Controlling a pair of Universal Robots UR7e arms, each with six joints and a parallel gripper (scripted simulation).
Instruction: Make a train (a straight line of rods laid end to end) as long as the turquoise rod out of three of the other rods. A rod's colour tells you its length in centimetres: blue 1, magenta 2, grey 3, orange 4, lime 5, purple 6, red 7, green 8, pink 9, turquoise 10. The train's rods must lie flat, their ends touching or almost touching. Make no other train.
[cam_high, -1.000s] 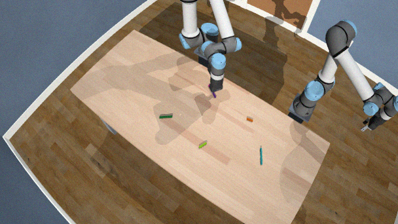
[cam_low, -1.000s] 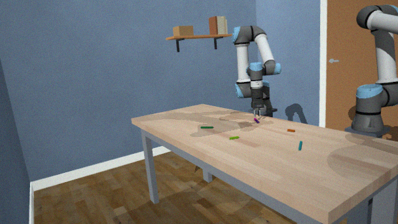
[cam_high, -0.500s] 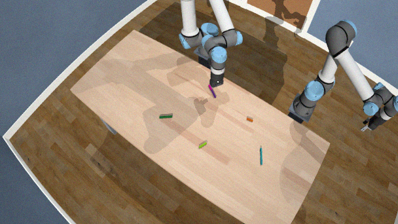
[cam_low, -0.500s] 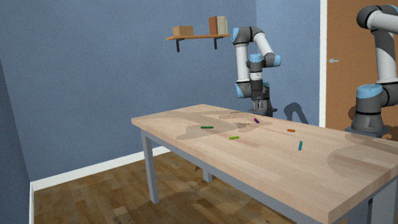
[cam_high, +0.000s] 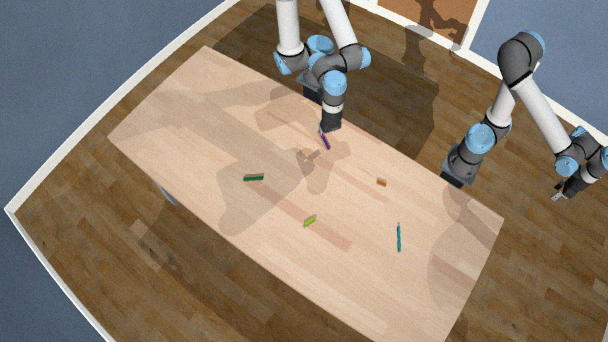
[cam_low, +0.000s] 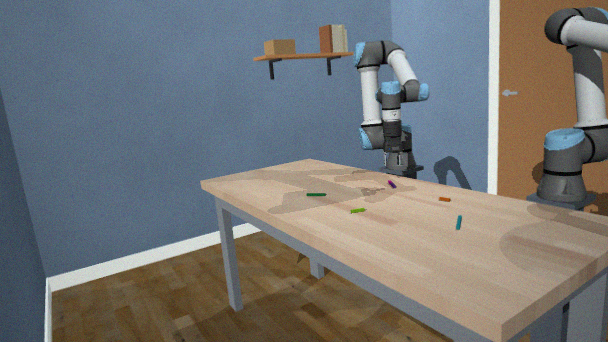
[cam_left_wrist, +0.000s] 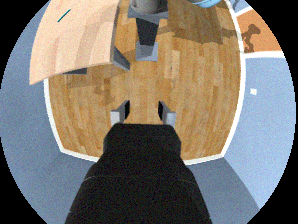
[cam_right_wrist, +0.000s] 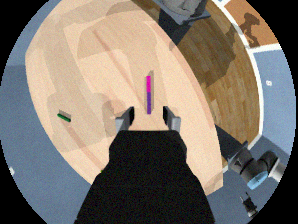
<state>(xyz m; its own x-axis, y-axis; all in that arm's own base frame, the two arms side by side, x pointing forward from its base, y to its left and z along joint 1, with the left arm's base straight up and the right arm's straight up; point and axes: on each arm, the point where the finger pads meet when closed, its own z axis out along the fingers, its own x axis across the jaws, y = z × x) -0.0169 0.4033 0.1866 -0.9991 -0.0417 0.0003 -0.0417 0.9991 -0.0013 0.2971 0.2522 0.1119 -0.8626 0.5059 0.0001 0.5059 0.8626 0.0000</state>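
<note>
The purple rod is 110 mm below my right hand. Also, from my right hand: green rod: 310 mm ahead, 130 mm to the right, 110 mm below; then orange rod: 290 mm to the left, 110 mm below, 20 mm ahead; then lime rod: 320 mm ahead, 150 mm to the left, 110 mm below.
</note>
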